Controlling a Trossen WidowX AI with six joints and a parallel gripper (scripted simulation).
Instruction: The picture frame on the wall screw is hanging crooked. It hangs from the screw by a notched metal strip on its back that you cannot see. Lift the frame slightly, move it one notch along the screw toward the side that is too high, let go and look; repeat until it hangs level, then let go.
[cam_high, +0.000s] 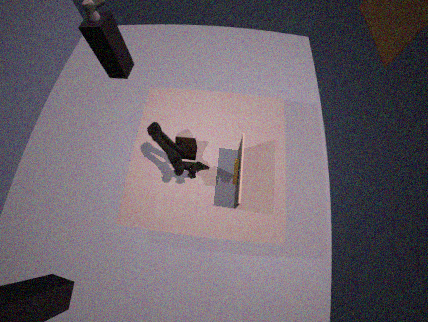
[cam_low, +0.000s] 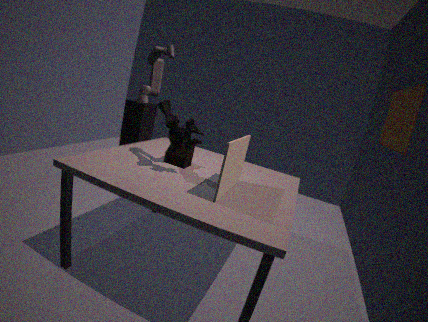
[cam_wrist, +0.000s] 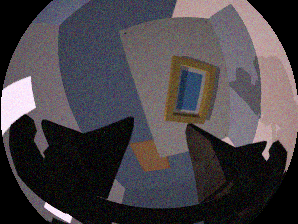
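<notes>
The picture frame is 190 mm ahead of my gripper tip, 90 mm below it and 30 mm to the left of it. Round my gripper tip: upright wall panel 200 mm ahead, 100 mm below, 30 mm to the left.
</notes>
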